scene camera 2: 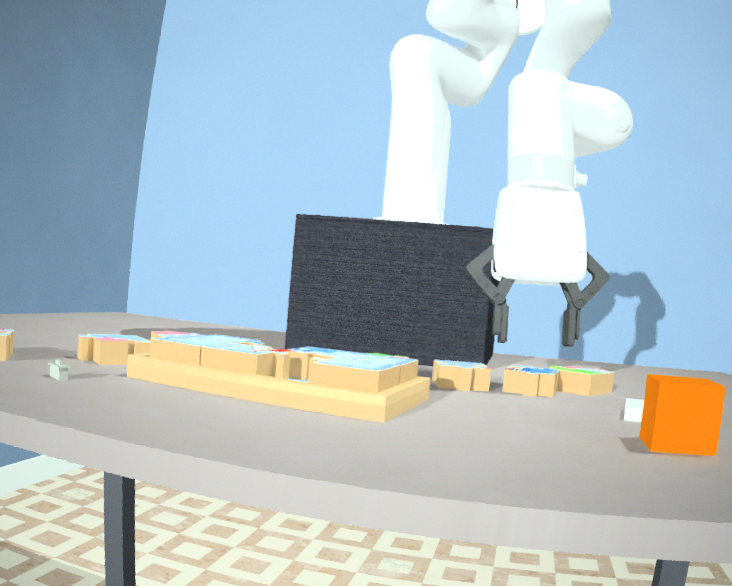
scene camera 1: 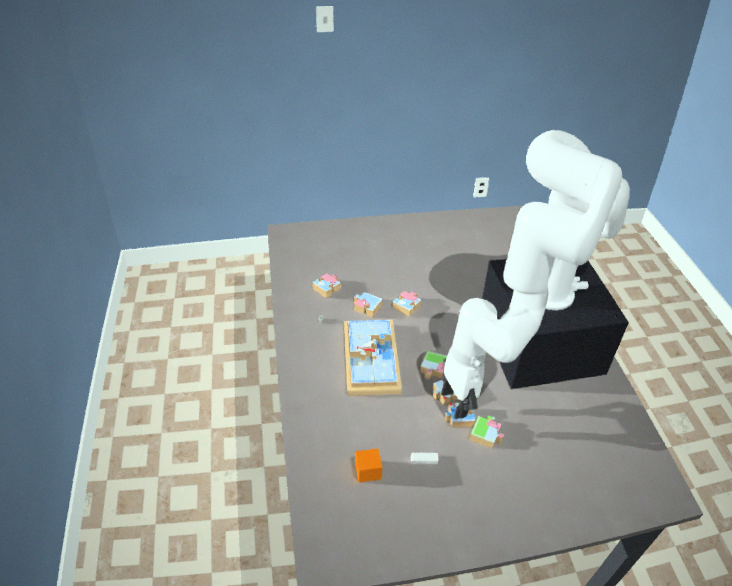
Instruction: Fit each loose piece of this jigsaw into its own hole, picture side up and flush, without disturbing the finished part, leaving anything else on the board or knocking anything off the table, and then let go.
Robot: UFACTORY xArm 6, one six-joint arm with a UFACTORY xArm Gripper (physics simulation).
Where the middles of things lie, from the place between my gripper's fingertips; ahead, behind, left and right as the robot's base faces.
Right now the wooden jigsaw board (scene camera 2: 295,393) is 22 cm to the right of my hand, 16 cm ahead of it and 4 cm below it.
